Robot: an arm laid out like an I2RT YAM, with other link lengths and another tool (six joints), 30 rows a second.
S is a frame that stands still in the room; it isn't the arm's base.
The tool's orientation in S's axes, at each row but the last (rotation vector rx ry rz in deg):
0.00, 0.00, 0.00
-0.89, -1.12, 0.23
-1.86, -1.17, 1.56
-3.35, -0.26, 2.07
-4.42, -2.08, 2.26
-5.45, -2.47, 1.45
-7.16, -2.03, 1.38
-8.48, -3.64, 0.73
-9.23, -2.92, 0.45
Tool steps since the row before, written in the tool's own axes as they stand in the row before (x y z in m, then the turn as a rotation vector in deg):
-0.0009, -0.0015, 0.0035, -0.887, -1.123, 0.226
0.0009, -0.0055, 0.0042, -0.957, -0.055, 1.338
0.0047, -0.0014, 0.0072, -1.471, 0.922, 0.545
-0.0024, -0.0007, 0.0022, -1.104, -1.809, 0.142
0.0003, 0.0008, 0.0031, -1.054, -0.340, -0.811
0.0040, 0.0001, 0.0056, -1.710, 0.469, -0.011
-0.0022, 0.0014, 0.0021, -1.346, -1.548, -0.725
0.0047, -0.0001, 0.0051, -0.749, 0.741, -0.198
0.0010, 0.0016, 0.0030, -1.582, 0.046, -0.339
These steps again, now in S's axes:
-0.0009, -0.0015, 0.0035, -0.887, -1.123, 0.226
0.0008, -0.0054, 0.0043, -0.983, -0.038, 1.320
0.0046, -0.0010, 0.0073, -1.506, 0.898, 0.485
-0.0024, -0.0007, 0.0022, -1.039, -1.836, 0.244
0.0002, 0.0010, 0.0030, -1.009, -0.444, -0.818
0.0037, 0.0007, 0.0057, -1.718, 0.419, -0.127
-0.0023, 0.0016, 0.0018, -1.284, -1.661, -0.571
0.0044, 0.0007, 0.0053, -0.741, 0.691, -0.352
0.0008, 0.0021, 0.0028, -1.563, -0.028, -0.421

